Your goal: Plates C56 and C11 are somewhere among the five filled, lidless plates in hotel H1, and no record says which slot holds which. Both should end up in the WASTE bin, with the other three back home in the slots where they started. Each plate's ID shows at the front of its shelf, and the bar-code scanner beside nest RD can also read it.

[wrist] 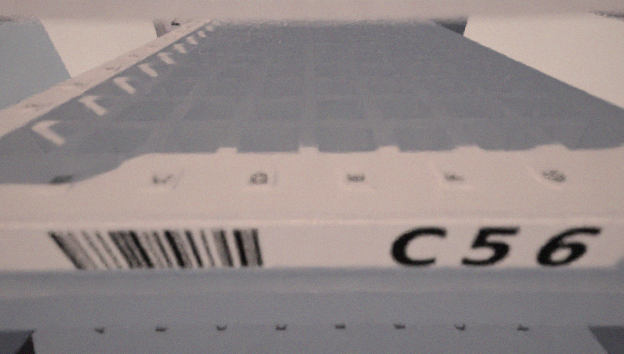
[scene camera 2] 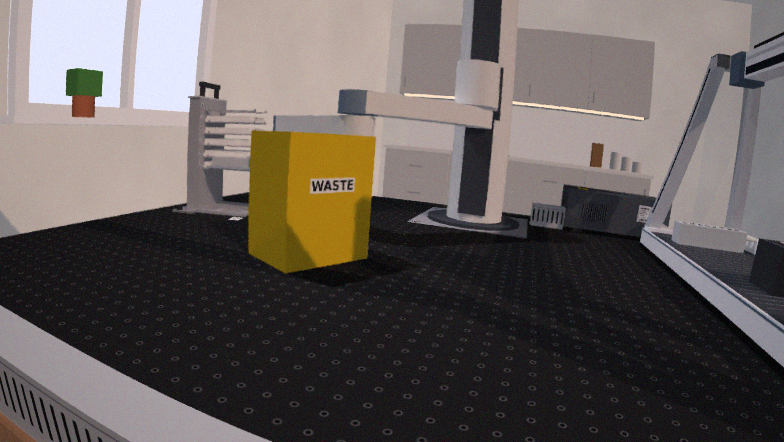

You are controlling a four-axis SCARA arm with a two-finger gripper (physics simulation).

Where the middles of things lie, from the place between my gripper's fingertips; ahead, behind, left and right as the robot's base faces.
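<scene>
Relative to the dark grey box [scene camera 2: 624,206], my gripper is 980 mm to the right of it, 70 mm above it and 430 mm past it.
</scene>
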